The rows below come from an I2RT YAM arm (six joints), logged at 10 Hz.
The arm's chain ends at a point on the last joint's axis. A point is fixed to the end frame.
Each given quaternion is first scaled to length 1.
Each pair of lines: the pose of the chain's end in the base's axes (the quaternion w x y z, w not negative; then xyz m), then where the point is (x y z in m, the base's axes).
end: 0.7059 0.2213 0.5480 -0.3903 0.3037 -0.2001 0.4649
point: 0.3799 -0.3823 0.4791
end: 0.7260 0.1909 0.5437 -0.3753 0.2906 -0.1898 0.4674
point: 0.3789 -0.3657 0.4894
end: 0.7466 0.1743 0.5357 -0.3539 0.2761 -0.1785 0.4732
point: 0.3743 -0.3483 0.5006
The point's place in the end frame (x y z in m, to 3 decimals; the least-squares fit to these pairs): 0.050 -0.050 0.185
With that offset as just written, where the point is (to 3 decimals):
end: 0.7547 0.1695 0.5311 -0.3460 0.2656 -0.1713 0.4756
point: 0.367 -0.339 0.505
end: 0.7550 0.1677 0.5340 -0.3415 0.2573 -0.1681 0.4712
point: 0.360 -0.335 0.500
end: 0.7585 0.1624 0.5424 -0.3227 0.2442 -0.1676 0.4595
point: 0.354 -0.331 0.485
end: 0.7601 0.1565 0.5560 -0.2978 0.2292 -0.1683 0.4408
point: 0.347 -0.326 0.460
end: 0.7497 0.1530 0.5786 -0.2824 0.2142 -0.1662 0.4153
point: 0.337 -0.321 0.425
